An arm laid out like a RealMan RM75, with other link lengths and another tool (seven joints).
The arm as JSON. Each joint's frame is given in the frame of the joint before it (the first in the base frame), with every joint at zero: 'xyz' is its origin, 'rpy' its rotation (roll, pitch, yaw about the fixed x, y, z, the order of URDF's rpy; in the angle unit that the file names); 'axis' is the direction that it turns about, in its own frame. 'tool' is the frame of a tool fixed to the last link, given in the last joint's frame.
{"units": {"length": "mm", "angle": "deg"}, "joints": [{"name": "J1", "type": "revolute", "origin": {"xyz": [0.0, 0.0, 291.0], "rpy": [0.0, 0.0, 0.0]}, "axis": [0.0, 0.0, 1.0]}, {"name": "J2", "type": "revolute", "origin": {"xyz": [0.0, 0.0, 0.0], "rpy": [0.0, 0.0, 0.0]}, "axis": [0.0, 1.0, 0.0]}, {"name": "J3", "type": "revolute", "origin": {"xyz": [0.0, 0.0, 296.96], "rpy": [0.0, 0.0, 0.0]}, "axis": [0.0, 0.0, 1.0]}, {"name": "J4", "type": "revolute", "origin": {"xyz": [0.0, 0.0, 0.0], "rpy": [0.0, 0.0, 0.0]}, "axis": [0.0, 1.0, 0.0]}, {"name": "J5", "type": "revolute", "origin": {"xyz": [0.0, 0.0, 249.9], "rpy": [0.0, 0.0, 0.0]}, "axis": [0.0, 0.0, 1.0]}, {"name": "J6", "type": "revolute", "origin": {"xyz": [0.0, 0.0, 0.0], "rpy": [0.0, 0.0, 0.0]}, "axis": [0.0, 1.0, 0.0]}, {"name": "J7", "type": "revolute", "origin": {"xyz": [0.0, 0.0, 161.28], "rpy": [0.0, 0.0, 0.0]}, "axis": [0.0, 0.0, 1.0]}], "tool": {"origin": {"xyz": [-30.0, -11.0, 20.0], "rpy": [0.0, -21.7, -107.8]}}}
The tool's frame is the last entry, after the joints.
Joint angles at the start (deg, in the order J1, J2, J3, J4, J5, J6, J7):
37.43, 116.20, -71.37, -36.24, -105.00, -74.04, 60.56
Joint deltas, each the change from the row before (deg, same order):
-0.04, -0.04, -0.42, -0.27, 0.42, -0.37, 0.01
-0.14, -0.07, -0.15, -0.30, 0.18, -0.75, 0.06
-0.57, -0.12, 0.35, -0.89, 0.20, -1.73, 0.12
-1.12, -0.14, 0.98, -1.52, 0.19, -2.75, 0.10
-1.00, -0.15, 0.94, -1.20, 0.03, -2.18, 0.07
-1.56, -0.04, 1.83, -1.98, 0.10, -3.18, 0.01
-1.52, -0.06, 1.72, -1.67, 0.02, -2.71, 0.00
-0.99, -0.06, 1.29, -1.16, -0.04, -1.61, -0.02
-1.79, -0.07, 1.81, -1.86, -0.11, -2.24, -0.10
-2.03, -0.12, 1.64, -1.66, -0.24, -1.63, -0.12
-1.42, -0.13, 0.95, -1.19, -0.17, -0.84, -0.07
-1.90, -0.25, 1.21, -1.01, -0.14, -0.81, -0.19
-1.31, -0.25, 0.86, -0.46, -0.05, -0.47, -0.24
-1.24, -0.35, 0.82, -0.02, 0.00, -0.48, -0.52
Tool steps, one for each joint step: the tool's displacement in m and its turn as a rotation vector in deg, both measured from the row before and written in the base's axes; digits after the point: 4 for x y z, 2 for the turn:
-0.0021, -0.0012, 0.0001, -0.35, 0.26, 0.38
-0.0011, -0.0021, 0.0009, -0.55, 0.29, 0.28
-0.0011, -0.0039, 0.0043, -0.75, 0.87, 0.34
-0.0003, -0.0062, 0.0082, -0.86, 1.47, 0.38
0.0013, -0.0051, 0.0073, -0.55, 1.06, 0.18
0.0012, -0.0072, 0.0119, -0.35, 1.86, 0.29
0.0032, -0.0069, 0.0110, -0.14, 1.47, 0.04
0.0025, -0.0037, 0.0081, 0.25, 0.85, 0.00
0.0059, -0.0070, 0.0118, 0.53, 1.00, -0.13
0.0094, -0.0074, 0.0108, 0.84, 0.48, -0.67
0.0069, -0.0049, 0.0071, 0.72, 0.04, -0.50
0.0112, -0.0068, 0.0085, 0.97, 0.03, -1.13
0.0086, -0.0049, 0.0060, 0.73, -0.01, -0.91
0.0095, -0.0055, 0.0055, 0.62, 0.01, -0.89

